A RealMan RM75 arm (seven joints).
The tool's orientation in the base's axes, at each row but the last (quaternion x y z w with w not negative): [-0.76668 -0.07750 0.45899 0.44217]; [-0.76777 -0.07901 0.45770 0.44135]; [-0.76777 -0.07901 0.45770 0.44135]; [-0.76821 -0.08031 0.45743 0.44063]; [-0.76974 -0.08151 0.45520 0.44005]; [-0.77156 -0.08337 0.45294 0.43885]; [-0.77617 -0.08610 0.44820 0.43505]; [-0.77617 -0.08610 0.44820 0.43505]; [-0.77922 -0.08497 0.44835 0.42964]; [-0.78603 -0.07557 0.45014 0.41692]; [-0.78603 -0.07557 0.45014 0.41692]
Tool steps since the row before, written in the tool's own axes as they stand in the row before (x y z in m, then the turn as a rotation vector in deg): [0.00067 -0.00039 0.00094 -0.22 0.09 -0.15]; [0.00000 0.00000 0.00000 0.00 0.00 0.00]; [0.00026 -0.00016 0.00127 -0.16 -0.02 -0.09]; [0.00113 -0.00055 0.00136 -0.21 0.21 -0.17]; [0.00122 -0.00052 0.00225 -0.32 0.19 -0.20]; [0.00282 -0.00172 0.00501 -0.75 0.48 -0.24]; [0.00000 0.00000 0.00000 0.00 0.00 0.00]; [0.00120 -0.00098 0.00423 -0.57 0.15 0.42]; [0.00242 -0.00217 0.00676 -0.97 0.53 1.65]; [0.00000 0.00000 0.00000 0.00 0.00 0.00]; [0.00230 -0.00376 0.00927 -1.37 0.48 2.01]
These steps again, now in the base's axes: [-0.00023 0.00115 -0.00031 -0.03 -0.26 0.10]; [0.00000 0.00000 0.00000 0.00 0.00 0.00]; [-0.00079 0.00100 -0.00029 -0.02 -0.13 0.13]; [-0.00026 0.00175 -0.00056 -0.05 -0.34 0.01]; [-0.00090 0.00231 -0.00082 -0.08 -0.40 0.10]; [-0.00178 0.00553 -0.00149 -0.38 -0.83 0.16]; [0.00000 0.00000 0.00000 0.00 0.00 0.00]; [-0.00231 0.00375 -0.00094 -0.69 -0.14 0.15]; [-0.00326 0.00660 -0.00144 -1.97 0.15 -0.17]; [0.00000 0.00000 0.00000 0.00 0.00 0.00]; [-0.00484 0.00899 -0.00105 -2.47 0.20 0.04]
